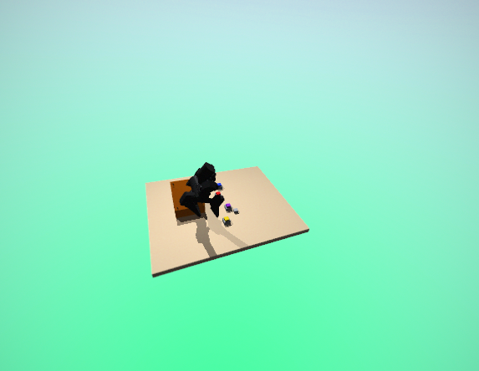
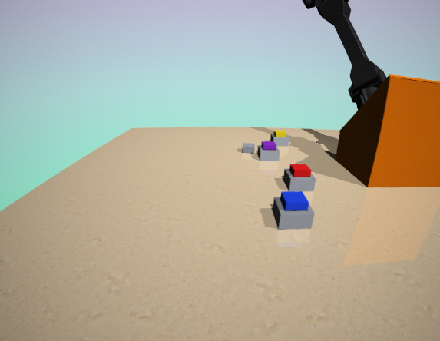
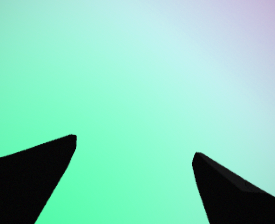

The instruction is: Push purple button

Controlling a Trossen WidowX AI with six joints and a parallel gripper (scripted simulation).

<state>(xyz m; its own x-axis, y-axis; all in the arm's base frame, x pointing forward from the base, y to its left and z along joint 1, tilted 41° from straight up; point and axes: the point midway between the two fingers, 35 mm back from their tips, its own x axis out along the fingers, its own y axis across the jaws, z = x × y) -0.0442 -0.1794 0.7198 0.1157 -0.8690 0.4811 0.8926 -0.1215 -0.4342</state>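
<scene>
My gripper tip is 270 mm short of the purple button, 580 mm to the right of it and 520 mm above it. From my gripper tip the other things lie so: yellow button 220 mm ahead, 450 mm to the left, 520 mm below; small grey block 310 mm ahead, 540 mm to the left, 550 mm below; red button 220 mm ahead, 740 mm to the left, 520 mm below.
</scene>
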